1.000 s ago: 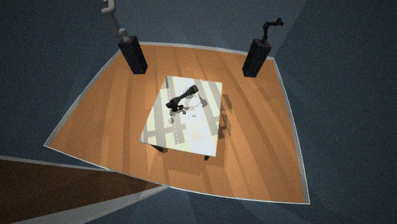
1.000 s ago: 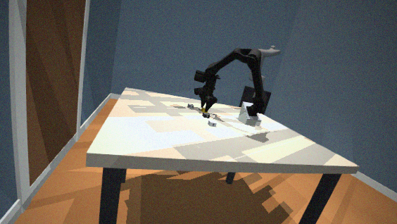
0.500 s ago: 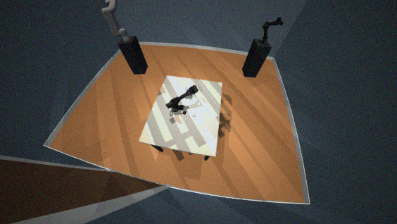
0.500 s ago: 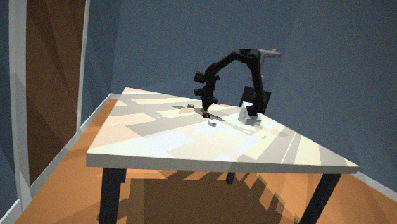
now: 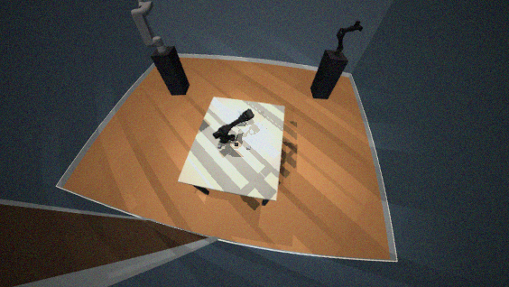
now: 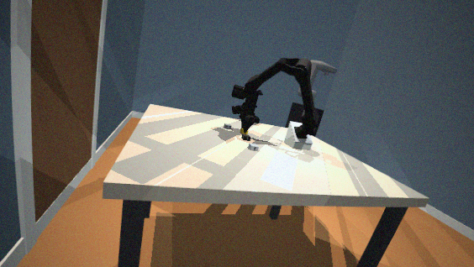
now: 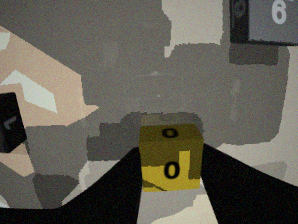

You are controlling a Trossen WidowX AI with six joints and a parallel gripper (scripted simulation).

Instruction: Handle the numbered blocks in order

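Right now the black block is 4 cm ahead of my gripper tip and 10 cm to the left of it. The rest, counted from my gripper tip: grey block (7 cm ahead, 6 cm to the right); yellow block (right at my gripper tip); pale block (7 cm ahead, 23 cm to the left).
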